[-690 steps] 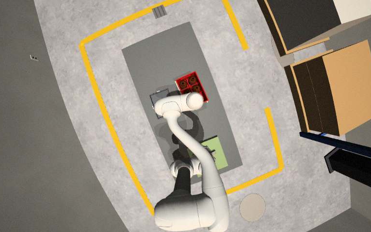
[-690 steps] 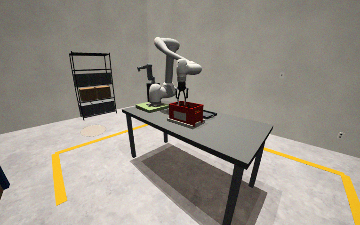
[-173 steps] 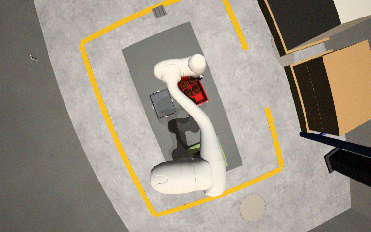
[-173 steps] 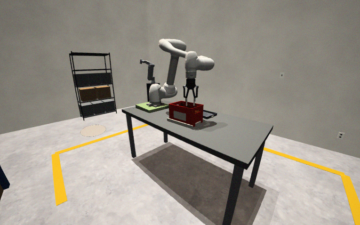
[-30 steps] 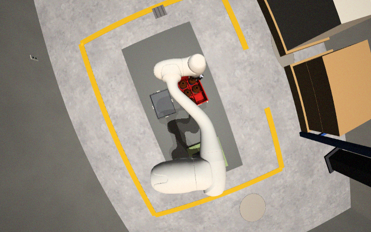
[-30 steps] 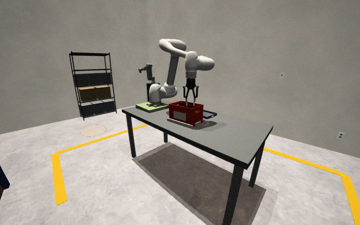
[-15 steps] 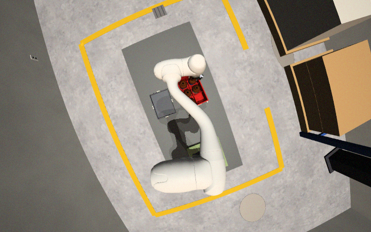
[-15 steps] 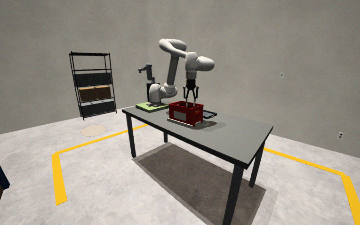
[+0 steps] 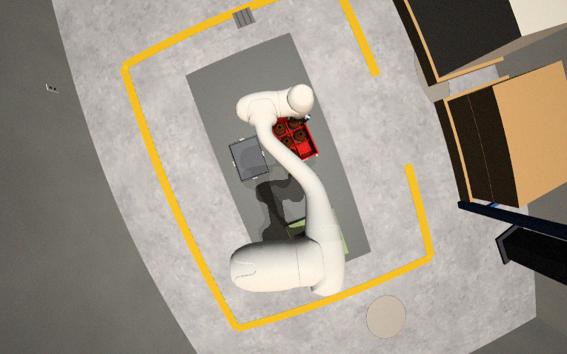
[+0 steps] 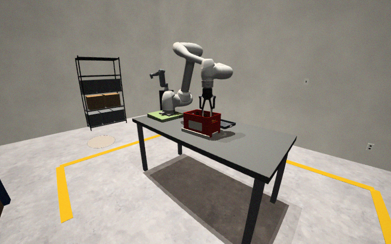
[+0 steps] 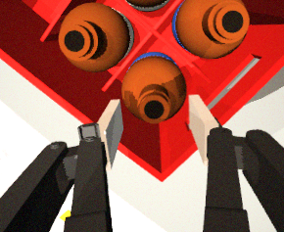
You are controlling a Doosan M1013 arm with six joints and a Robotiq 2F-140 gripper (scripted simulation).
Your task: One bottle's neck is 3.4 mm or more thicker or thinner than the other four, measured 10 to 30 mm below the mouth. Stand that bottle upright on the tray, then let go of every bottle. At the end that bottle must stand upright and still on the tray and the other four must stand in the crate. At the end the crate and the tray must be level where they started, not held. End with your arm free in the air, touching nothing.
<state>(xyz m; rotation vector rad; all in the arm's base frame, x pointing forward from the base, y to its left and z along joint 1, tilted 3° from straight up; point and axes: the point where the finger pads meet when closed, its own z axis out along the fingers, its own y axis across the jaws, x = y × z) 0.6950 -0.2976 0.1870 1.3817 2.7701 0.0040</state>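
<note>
Now: the red crate 110 mm below my hand, 80 mm behind it and 60 mm to the left of it. From my hand the other things lie so: dark grey tray: 360 mm to the left, 180 mm below, 30 mm behind.
</note>
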